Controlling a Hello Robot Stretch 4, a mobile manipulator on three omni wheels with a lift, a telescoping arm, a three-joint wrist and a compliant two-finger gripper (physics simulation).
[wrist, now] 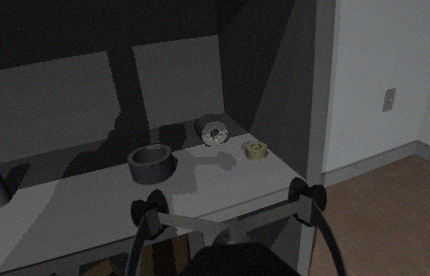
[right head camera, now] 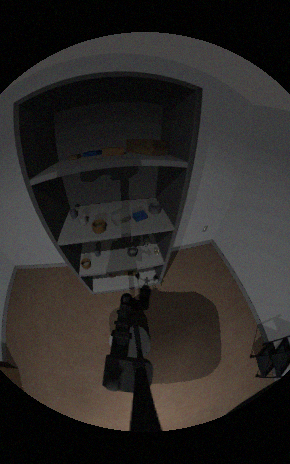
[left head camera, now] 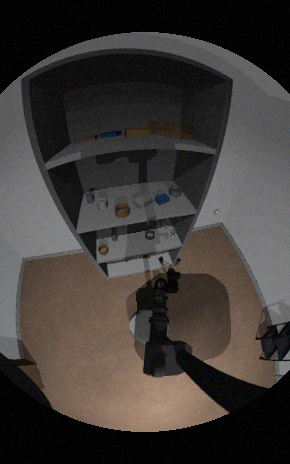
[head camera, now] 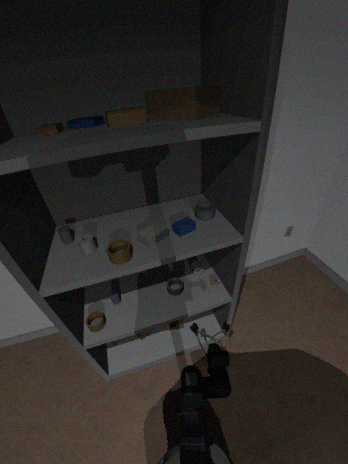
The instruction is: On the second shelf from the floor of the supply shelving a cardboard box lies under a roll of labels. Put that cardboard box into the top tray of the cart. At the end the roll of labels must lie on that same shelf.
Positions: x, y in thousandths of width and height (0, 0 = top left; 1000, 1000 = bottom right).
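A supply shelving (head camera: 326, 395) stands in the robot's sight, and the left head camera view has the shelving (left head camera: 426, 191) too. The gripper (wrist: 529, 726) can be seen as well.
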